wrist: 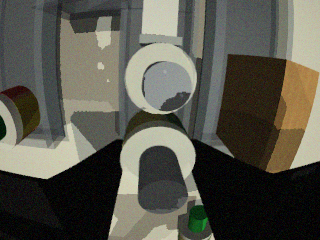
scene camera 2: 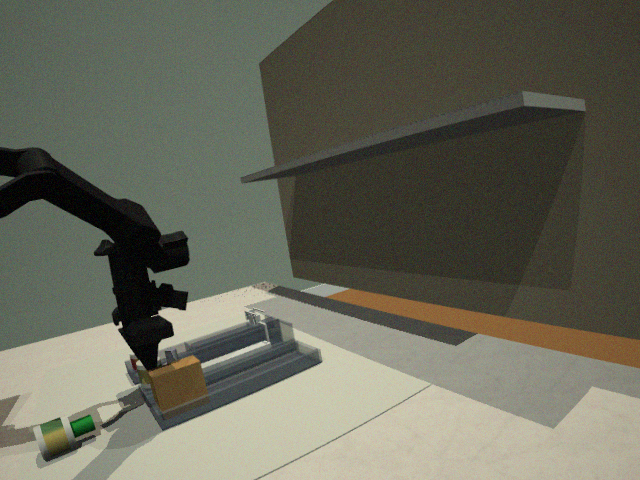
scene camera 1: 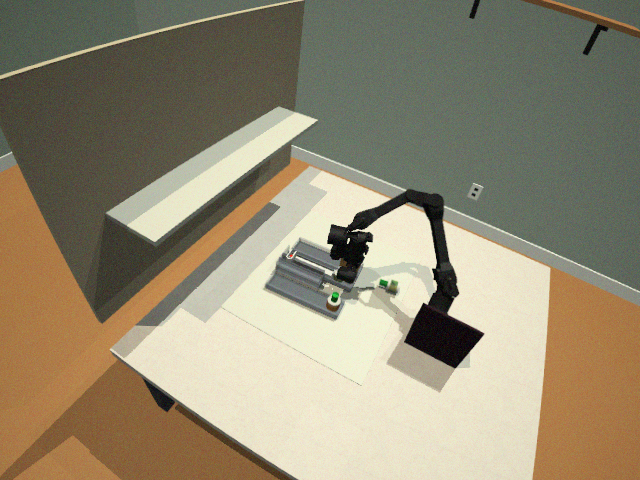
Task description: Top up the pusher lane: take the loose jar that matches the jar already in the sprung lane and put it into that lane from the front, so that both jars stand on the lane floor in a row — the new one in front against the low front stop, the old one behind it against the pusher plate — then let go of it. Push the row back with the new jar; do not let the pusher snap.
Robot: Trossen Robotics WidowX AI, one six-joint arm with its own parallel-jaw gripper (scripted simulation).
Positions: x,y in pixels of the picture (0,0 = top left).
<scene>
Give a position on a brown box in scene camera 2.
178,382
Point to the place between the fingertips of my gripper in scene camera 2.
At 150,370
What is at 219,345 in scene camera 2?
A grey lane rack.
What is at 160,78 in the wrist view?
A grey-capped jar.
</scene>
